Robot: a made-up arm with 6 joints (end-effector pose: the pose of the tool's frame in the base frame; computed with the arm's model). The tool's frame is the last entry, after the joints.
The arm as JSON. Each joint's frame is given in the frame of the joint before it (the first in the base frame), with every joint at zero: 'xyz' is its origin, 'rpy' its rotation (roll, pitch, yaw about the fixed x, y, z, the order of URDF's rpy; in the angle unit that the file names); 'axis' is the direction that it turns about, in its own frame. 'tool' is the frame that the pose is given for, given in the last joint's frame.
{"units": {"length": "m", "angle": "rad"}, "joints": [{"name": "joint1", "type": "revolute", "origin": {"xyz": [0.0, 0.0, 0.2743], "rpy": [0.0, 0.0, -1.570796]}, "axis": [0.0, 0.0, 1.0]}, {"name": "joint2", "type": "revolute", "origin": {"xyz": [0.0, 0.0, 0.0], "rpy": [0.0, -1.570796, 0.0]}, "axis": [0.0, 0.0, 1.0]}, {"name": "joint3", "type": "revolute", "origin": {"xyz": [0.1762, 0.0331, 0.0], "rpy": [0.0, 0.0, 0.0]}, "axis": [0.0, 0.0, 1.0]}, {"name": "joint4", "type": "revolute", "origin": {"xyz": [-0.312, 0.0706, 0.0], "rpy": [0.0, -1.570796, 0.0]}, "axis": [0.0, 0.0, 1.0]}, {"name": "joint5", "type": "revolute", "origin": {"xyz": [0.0, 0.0, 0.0], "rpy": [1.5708, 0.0, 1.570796]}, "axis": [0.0, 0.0, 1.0]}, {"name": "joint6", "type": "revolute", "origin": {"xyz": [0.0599, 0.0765, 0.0], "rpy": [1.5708, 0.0, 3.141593]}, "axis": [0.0, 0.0, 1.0]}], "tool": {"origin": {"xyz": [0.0, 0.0, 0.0], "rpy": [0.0, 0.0, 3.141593]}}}
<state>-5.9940 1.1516 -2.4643 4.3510 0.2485 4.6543</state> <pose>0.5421 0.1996 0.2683 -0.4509 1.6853 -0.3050</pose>
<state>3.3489 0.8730 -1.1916 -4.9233 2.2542 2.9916</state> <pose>-0.2752 -0.1549 0.0834 1.0855 -0.2222 1.5338</pose>
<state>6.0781 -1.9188 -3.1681 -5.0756 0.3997 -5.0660</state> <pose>-0.5193 0.0838 0.0228 0.2291 -1.8839 -0.9980</pose>
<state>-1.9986 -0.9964 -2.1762 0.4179 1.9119 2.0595</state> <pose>0.0867 0.1000 0.7409 0.5680 2.2735 -1.6600</pose>
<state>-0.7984 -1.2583 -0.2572 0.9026 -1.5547 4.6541</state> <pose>0.0276 -0.1155 0.4644 0.4332 -0.8144 0.6463</pose>
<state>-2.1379 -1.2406 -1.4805 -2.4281 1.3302 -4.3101</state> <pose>0.0223 0.1082 0.7647 -1.0277 -0.0954 0.3229</pose>
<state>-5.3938 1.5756 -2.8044 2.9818 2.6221 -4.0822</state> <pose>0.2968 0.3887 0.2982 0.8017 0.7320 -2.8899</pose>
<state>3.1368 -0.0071 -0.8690 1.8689 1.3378 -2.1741</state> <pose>-0.3867 -0.0561 0.2703 0.8044 -1.3785 1.0625</pose>
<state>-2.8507 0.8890 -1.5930 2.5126 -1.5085 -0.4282</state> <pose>-0.3282 -0.0491 0.1675 -2.0970 -1.1913 -1.0627</pose>
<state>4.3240 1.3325 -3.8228 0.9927 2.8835 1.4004</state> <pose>-0.0574 -0.3116 0.5023 -0.9033 2.4628 0.2927</pose>
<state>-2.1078 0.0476 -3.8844 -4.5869 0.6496 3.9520</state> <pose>0.1393 0.2368 0.7178 -0.1397 0.9636 0.1419</pose>
